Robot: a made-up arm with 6 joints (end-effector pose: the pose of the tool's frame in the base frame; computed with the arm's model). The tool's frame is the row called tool.
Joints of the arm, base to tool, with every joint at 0 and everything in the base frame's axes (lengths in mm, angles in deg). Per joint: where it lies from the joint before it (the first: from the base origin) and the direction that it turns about. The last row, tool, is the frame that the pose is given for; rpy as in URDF.
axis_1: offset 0.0 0.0 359.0 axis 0 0 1
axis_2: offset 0.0 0.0 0.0 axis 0 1 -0.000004
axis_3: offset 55.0 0.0 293.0 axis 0 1 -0.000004
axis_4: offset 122.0 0.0 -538.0 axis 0 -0.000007 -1
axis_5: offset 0.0 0.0 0.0 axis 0 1 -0.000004
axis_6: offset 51.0 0.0 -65.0 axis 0 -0.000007 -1
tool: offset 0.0 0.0 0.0 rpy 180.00 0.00 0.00
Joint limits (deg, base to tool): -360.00..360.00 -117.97..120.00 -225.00..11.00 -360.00..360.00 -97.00..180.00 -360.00..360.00
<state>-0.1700 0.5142 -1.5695 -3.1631 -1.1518 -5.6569</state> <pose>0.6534 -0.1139 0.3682 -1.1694 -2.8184 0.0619</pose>
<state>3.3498 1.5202 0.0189 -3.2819 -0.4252 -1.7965</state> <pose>0.2708 0.0677 0.2512 0.5708 1.1480 1.2775</pose>
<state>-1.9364 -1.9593 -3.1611 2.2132 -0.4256 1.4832</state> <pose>0.2276 0.7586 -0.0014 -1.5825 -0.7621 -0.7008</pose>
Working (the frame after each row of the table, in the pose's form):
after axis_1: 0.0000 0.0000 0.3590 0.0000 0.0000 -1.9364
after axis_2: 0.0000 0.0000 0.3590 -1.8016 -1.2394 -1.2093
after axis_3: 0.1044 0.2727 0.2989 1.1070 0.7615 -1.6845
after axis_4: 0.2636 0.6887 -0.0265 0.1914 -1.3737 1.8482
after axis_5: 0.2636 0.6887 -0.0265 0.6131 -1.6544 1.8753
after axis_6: 0.2276 0.7586 -0.0014 1.3147 -0.6750 0.7340

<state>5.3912 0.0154 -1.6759 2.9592 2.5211 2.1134</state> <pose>0.3592 -0.4224 0.8964 -1.1182 0.1095 1.1796</pose>
Working (the frame after each row of the table, in the pose's form):
after axis_1: 0.0000 0.0000 0.3590 0.0000 0.0000 -0.8920
after axis_2: 0.0000 0.0000 0.3590 0.0069 0.0144 -0.8920
after axis_3: 0.0374 -0.0463 0.6511 -0.7355 -1.5382 -0.6723
after axis_4: 0.3669 -0.4549 0.8208 -1.7406 1.0368 1.7366
after axis_5: 0.3669 -0.4549 0.8208 2.1257 -0.9039 1.0967
after axis_6: 0.3592 -0.4224 0.8964 1.6601 1.2742 -0.1183

